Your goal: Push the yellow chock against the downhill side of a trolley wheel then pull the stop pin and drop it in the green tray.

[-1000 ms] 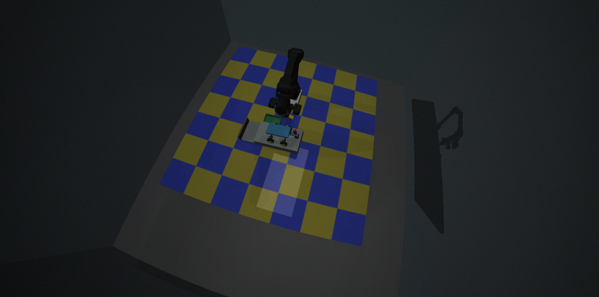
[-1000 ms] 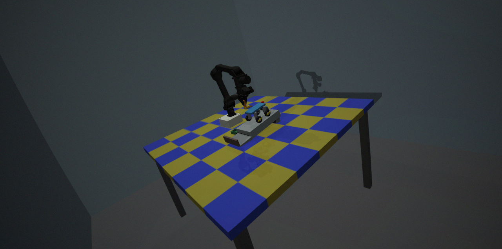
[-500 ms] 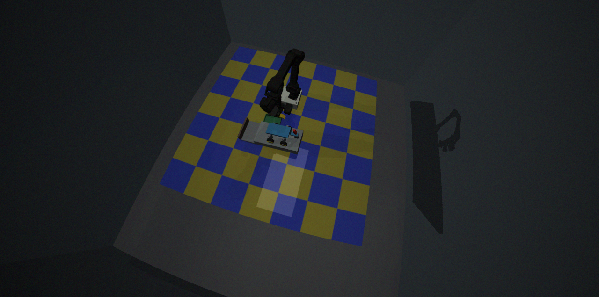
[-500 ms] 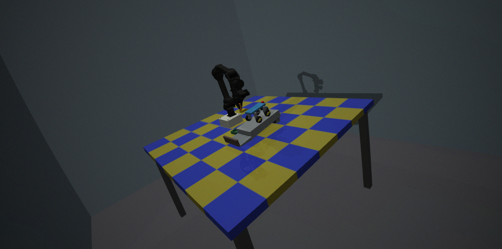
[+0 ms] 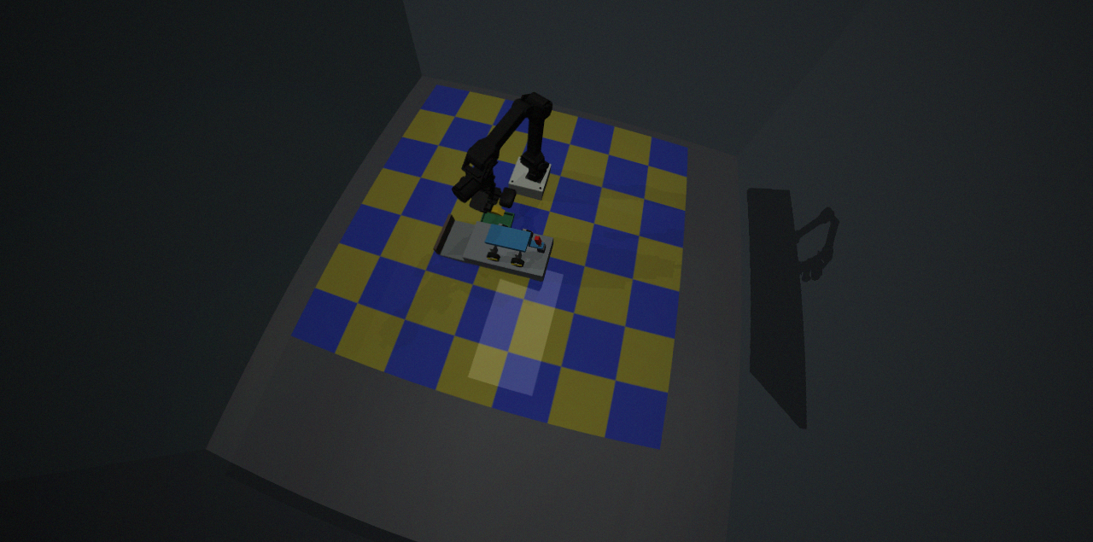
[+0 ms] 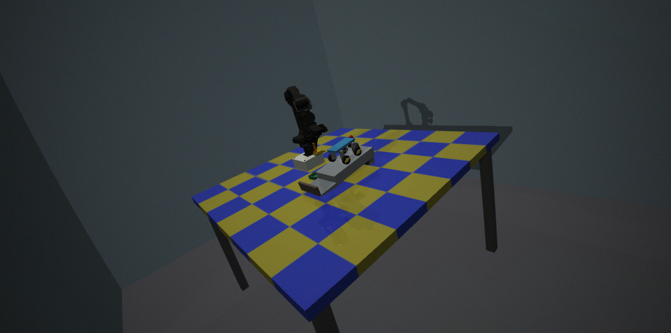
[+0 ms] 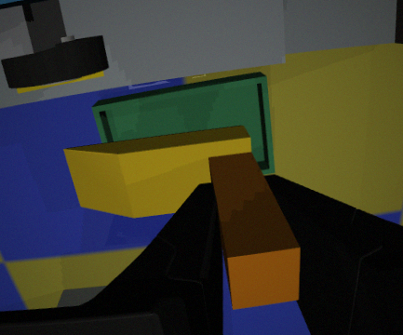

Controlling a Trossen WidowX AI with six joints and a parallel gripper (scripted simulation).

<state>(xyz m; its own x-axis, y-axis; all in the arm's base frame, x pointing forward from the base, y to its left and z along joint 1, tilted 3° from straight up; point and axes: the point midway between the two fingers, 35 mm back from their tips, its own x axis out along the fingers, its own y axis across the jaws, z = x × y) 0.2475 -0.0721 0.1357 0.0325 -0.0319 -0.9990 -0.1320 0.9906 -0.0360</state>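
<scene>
Now: the red-headed stop pin 21 cm to the left of my gripper tip, 5 cm ahead of it and 3 cm below it. Round my gripper tip: yellow chock (2 cm to the left, 1 cm below); blue trolley (12 cm to the left, 8 cm ahead, 5 cm below); green tray (16 cm below, 3 cm behind, 1 cm to the left).
</scene>
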